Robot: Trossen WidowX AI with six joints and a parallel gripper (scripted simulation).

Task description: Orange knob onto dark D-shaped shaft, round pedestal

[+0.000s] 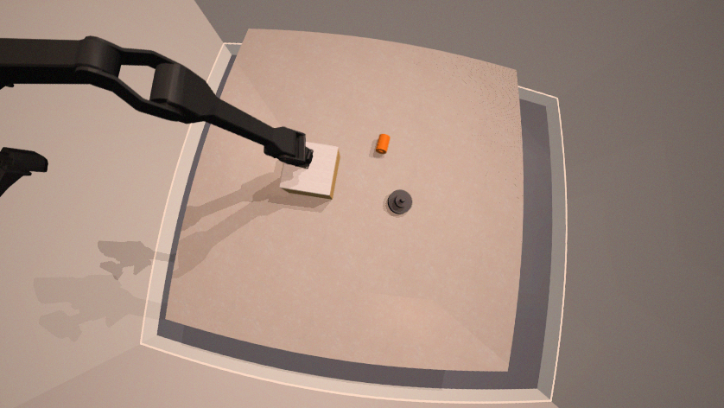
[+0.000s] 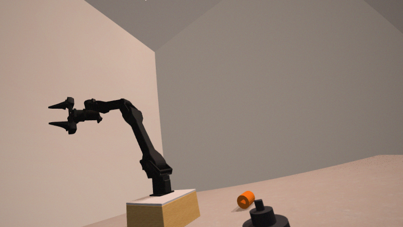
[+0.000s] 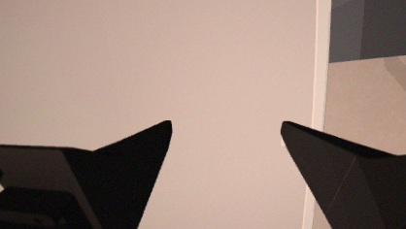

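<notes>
The orange knob lies 630 mm ahead of my gripper tip, 460 mm to the left of it and 470 mm below it. From my gripper tip the other things lie so: round dark pedestal (740 mm ahead, 270 mm to the left, 460 mm below).
</notes>
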